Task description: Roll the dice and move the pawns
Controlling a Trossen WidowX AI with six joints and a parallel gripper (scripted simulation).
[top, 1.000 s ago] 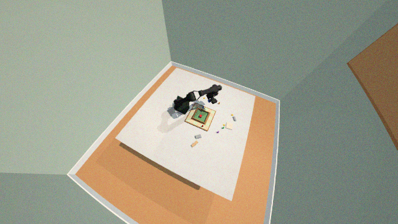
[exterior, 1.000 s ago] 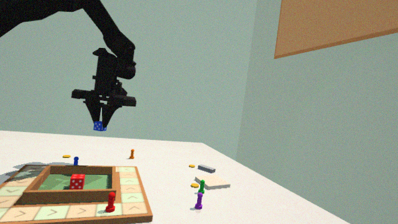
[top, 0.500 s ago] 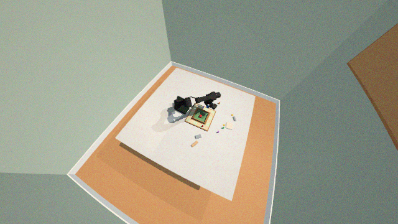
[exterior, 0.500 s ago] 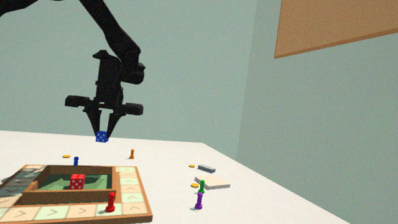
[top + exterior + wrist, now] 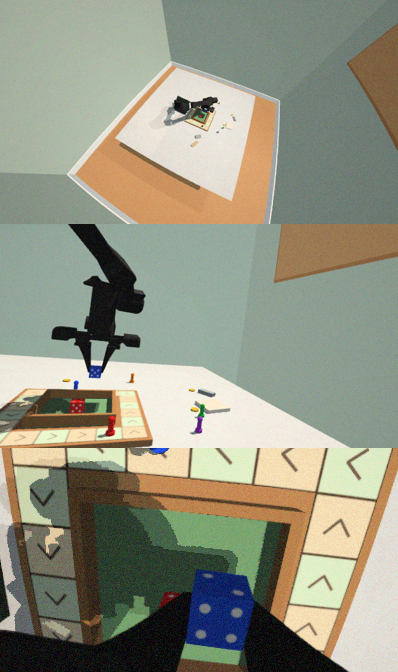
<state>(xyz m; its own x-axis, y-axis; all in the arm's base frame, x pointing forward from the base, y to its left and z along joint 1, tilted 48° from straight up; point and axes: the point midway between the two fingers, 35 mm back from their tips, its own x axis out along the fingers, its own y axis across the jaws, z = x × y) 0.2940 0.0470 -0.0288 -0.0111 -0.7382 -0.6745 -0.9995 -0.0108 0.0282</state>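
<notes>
Now: gripper tip 15 cm to the left of the red pawn, 6 cm above it and 5 cm short of it. Also, from my gripper tip: purple pawn (23 cm ahead, 13 cm to the right, 7 cm below); then orange pawn (24 cm to the left, 10 cm ahead, 7 cm below); then blue pawn (7 cm to the left, 6 cm below, 5 cm behind).
</notes>
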